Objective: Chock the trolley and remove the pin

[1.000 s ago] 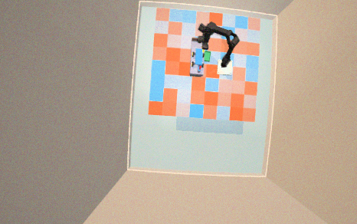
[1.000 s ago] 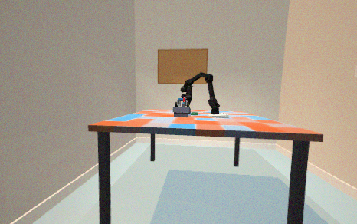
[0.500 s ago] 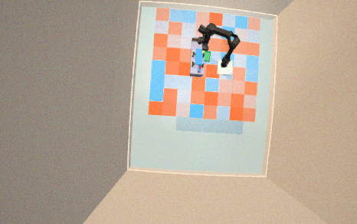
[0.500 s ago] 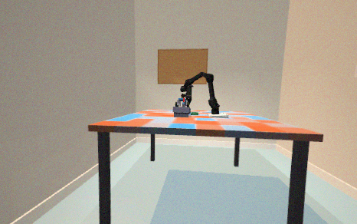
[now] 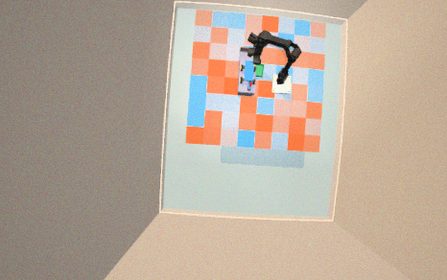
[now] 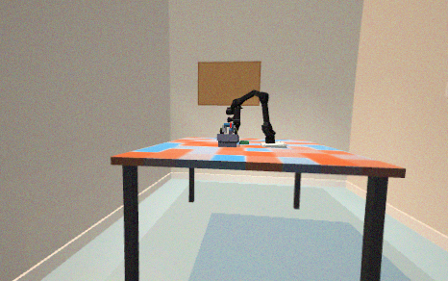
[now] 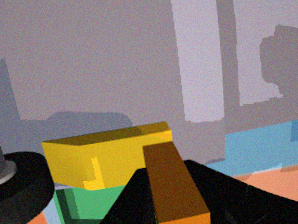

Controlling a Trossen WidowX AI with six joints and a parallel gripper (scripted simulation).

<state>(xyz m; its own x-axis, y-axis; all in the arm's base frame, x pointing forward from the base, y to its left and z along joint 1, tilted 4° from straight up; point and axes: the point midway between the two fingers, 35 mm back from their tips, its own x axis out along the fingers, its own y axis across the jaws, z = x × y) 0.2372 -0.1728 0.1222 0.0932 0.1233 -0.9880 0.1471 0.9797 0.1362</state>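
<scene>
Right now the yellow chock is 20 mm to the left of my gripper tip and 10 mm below it. Round my gripper tip: blue trolley (80 mm ahead, 120 mm to the left, 20 mm above); then grey ramp (80 mm ahead, 120 mm to the left, 40 mm below); then green tray (60 mm behind, 50 mm to the left, 100 mm below).
</scene>
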